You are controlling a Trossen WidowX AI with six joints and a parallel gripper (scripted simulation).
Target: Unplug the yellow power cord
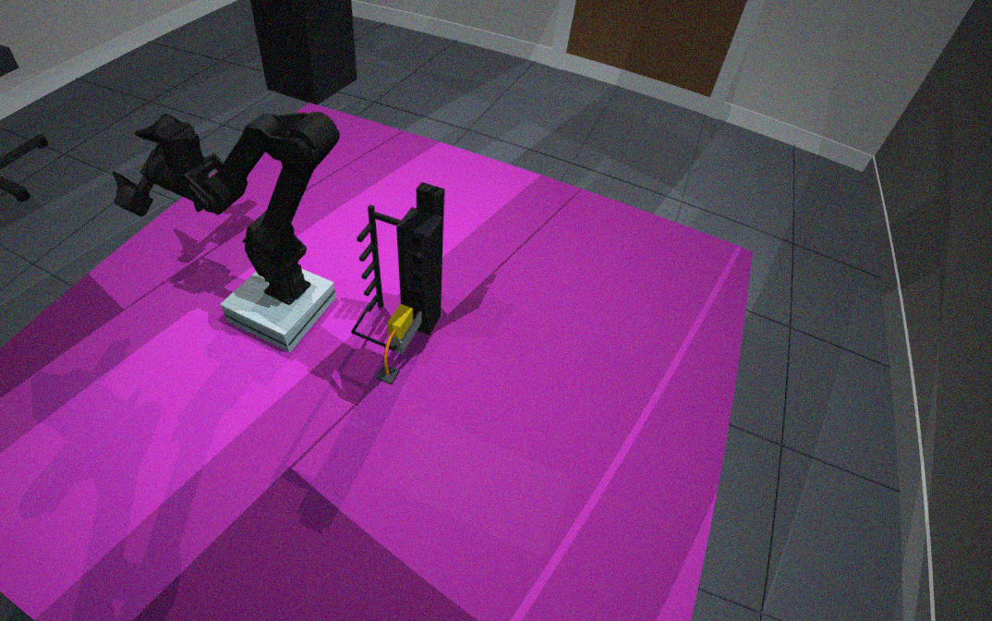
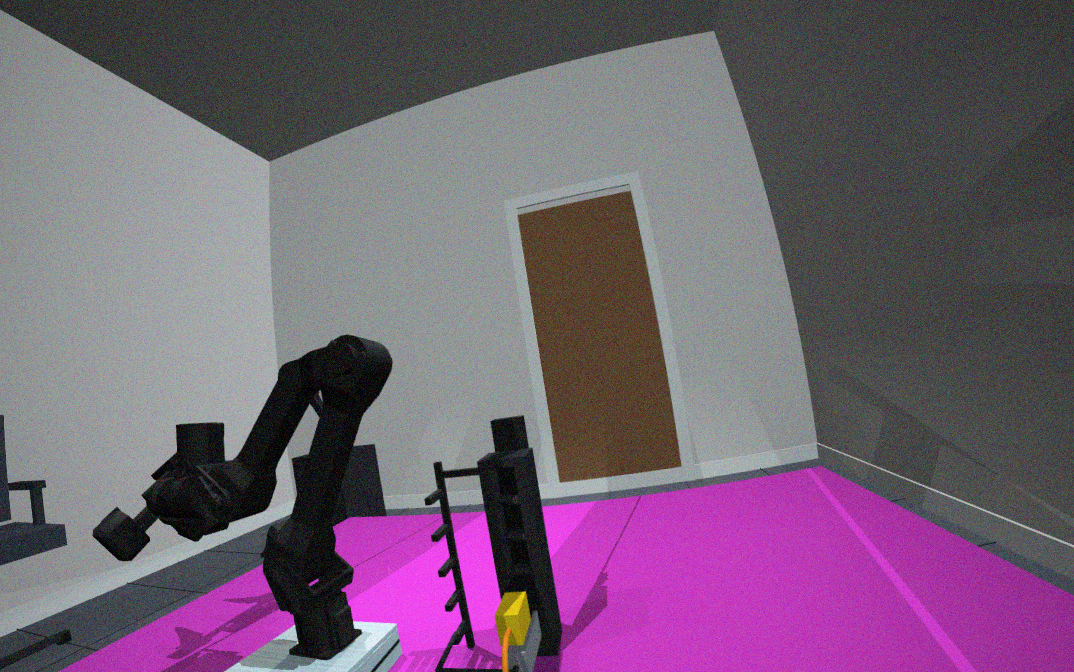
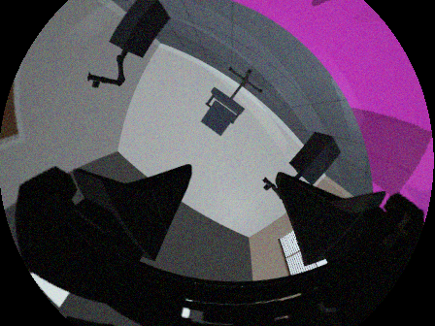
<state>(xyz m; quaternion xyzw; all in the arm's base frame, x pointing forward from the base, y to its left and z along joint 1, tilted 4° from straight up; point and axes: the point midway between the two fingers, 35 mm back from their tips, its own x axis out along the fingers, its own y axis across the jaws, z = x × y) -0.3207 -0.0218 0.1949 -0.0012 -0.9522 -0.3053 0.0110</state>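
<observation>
My gripper tip is now 60 cm short of the yellow plug, 4 cm to the right of it and 14 cm above it.
</observation>
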